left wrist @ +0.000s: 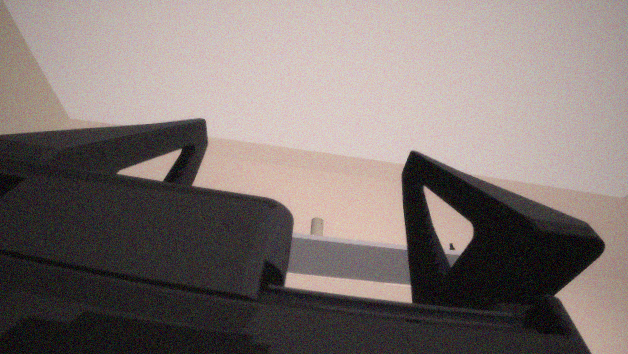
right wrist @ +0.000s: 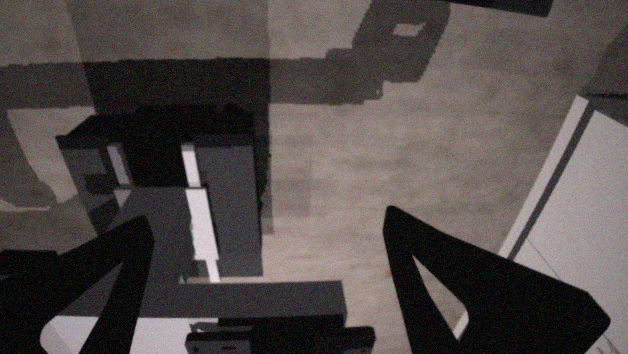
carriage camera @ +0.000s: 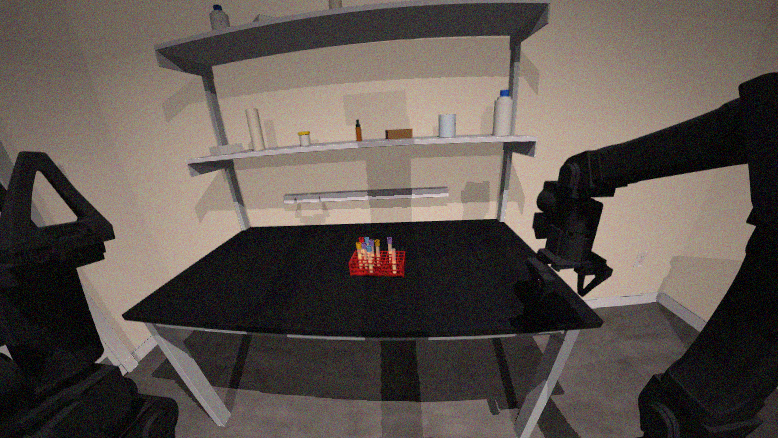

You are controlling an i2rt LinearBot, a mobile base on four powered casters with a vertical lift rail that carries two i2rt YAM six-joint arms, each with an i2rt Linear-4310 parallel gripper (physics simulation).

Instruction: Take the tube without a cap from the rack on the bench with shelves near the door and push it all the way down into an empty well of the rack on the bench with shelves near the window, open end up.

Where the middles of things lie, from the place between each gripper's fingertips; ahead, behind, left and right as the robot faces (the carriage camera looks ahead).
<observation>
Now: right hand 39 cm short of the red tube rack (carriage camera: 385,269), 41 cm to the right of it and 14 cm above it.
I see my left gripper 59 cm short of the red tube rack, 25 cm to the left of it and 49 cm above it.
</observation>
